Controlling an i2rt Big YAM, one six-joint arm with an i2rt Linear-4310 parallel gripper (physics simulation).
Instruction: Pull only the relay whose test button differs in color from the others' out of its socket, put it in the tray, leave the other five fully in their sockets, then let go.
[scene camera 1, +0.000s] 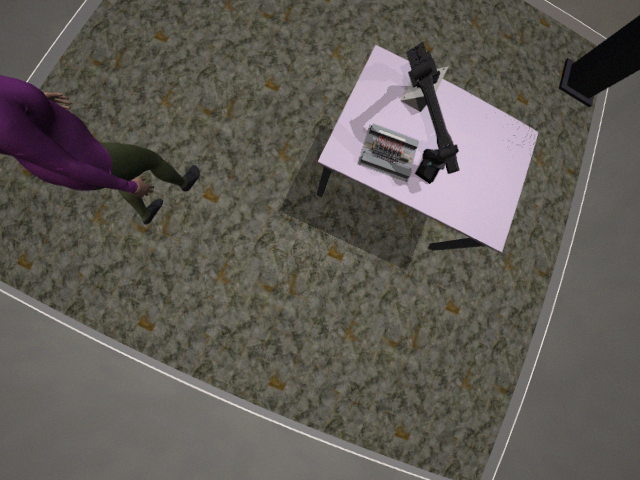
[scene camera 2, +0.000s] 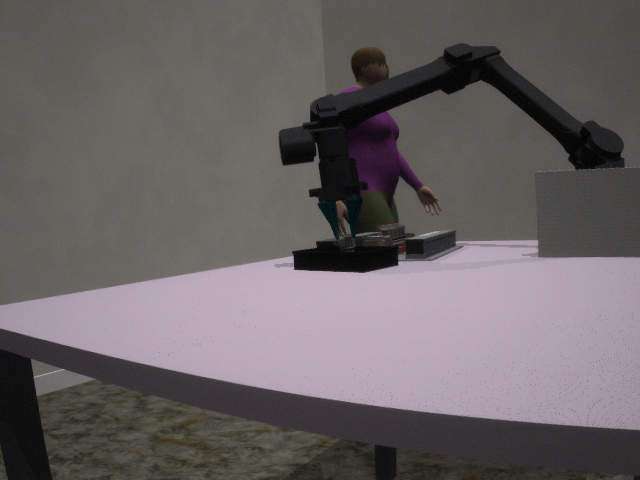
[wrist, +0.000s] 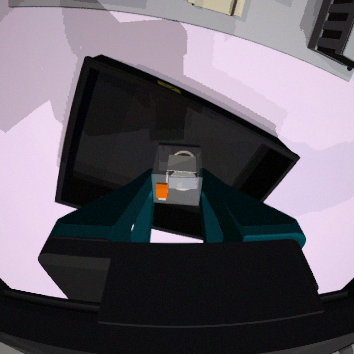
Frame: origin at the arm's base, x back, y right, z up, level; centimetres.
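Seen in the pictures: gripper, fingertip midpoint: (scene camera 1: 430, 164) (scene camera 2: 345, 238) (wrist: 176, 176); arm's base, link origin: (scene camera 2: 605, 202).
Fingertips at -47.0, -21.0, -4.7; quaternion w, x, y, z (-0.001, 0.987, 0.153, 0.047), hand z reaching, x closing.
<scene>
Pixels of each thing's top centre, then the offset from my fingertips to it, as dx, dy, dz. "pt": a spot on its surface instead. Level surfaces: height alone.
- clear-cased relay, top centre: (wrist: 181, 191) (scene camera 2: 346, 230) +0.1, +0.1, +1.6
- black tray, top centre: (wrist: 175, 180) (scene camera 2: 345, 248) (scene camera 1: 431, 166) +0.6, -1.5, -1.7
- panel's grey base plate, surface spot: (wrist: 280, 37) pt +5.0, +10.2, -5.0
- slotted duct, top centre: (scene camera 2: 432, 233) (scene camera 1: 395, 135) +7.7, +25.7, -1.0
- table, surface height: dz -5.3
A clear-cased relay (wrist: 177, 175) (scene camera 2: 347, 241) with an orange test button is held between the teal fingertips of my gripper (wrist: 176, 176) (scene camera 2: 346, 238), which is shut on it. The relay is upright, low over the black tray (wrist: 120, 117) (scene camera 2: 345, 259) (scene camera 1: 426, 174), its lower part level with or below the tray's rim in the scene camera 2 view. Whether it touches the tray floor is hidden. The other relays (scene camera 1: 391, 148) (scene camera 2: 391, 229) stand in a row on the socket panel; their test buttons look red, but are too small to tell clearly.
The panel's grey base plate (wrist: 280, 37) lies beside the tray, with a slotted duct (scene camera 2: 430, 243) (wrist: 336, 30) along its side. A pale block (scene camera 2: 587, 212) stands under the arm's base. A person (scene camera 1: 56, 139) (scene camera 2: 373, 139) in purple stands beyond the table (scene camera 1: 475, 191).
</scene>
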